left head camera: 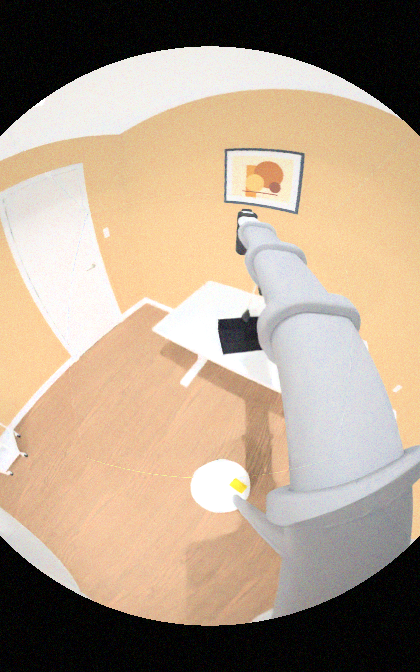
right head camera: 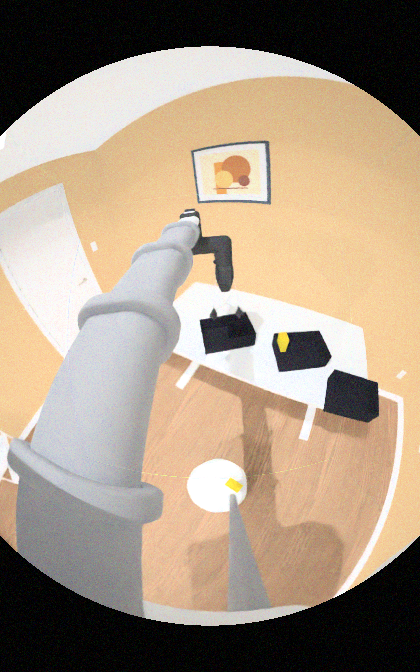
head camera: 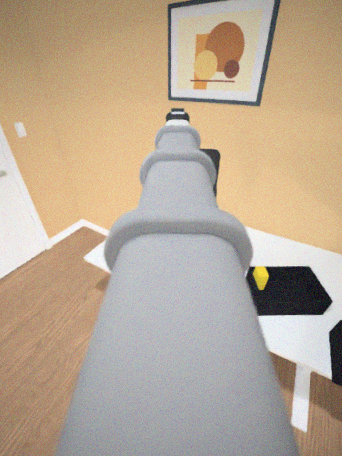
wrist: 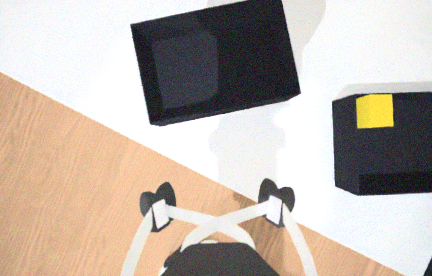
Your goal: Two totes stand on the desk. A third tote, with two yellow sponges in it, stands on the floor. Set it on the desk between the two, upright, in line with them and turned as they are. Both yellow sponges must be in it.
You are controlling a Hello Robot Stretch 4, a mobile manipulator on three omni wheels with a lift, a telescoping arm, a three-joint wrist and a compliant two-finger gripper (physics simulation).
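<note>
Three black totes are on the white desk [head camera: 300, 332] [left head camera: 192, 320] [right head camera: 345, 345] [wrist: 75, 50]. The left tote [left head camera: 237, 340] [right head camera: 230, 341] [wrist: 250, 55] is upright and shows no sponge. The middle tote [head camera: 295, 297] [right head camera: 305, 355] [wrist: 395, 150] holds an upright yellow sponge [head camera: 261, 278] [right head camera: 283, 342] [wrist: 375, 111] near its left end; a second sponge does not show in it. The right tote [head camera: 337, 350] [right head camera: 352, 397] reaches over the front edge, turned differently. My gripper [right head camera: 226, 313] [wrist: 217, 195] is open and empty, above the left tote's front side in the wrist view.
A round white surface [left head camera: 212, 485] [right head camera: 207, 485] low beside my mast bears a small yellow patch [left head camera: 239, 485] [right head camera: 233, 484]; I cannot tell whether it is a sponge. The telescoping arm [head camera: 180, 325] [left head camera: 340, 400] [right head camera: 100, 390] reaches over the desk. A wall with a framed picture [head camera: 220, 55] stands behind.
</note>
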